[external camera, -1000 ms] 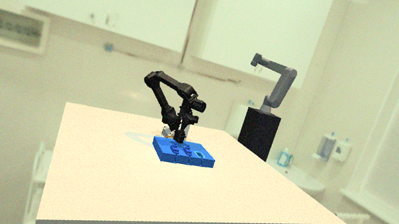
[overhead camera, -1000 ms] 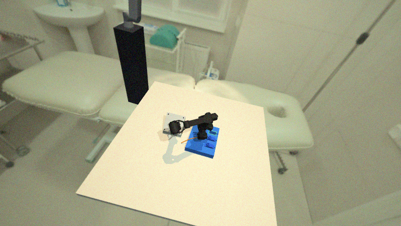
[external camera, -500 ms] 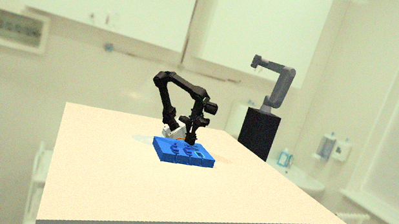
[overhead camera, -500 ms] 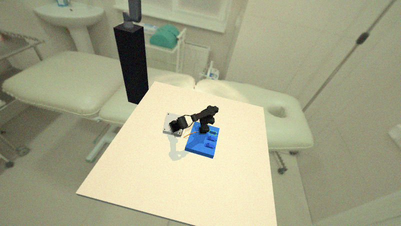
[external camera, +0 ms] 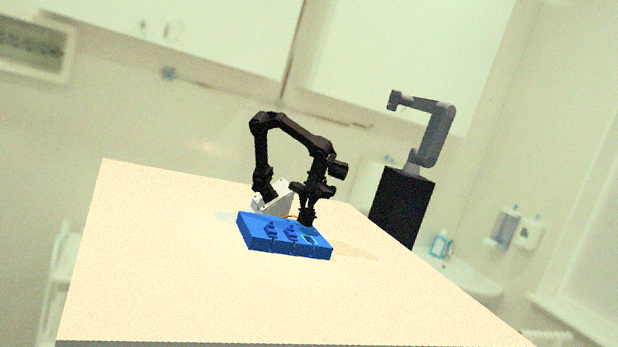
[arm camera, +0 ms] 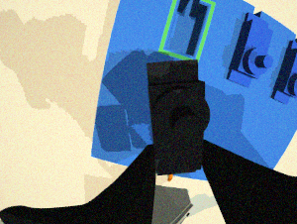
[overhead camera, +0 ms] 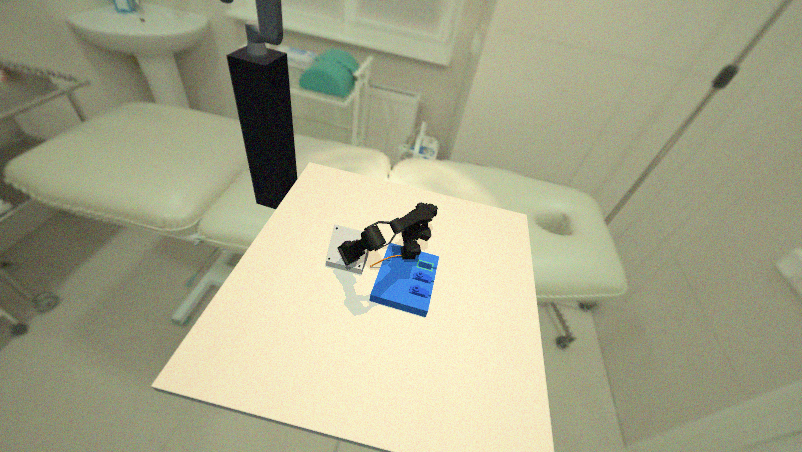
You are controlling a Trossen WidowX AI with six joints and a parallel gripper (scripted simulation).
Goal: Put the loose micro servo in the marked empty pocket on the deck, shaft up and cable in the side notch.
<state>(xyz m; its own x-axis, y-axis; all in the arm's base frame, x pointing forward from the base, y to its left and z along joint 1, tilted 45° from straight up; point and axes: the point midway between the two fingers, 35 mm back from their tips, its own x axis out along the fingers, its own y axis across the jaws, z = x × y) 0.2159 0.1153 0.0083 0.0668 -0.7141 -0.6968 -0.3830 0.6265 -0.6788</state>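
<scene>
The deck lies 10 cm below my gripper tip, 7 cm to the right of it and 1 cm behind it.
</scene>
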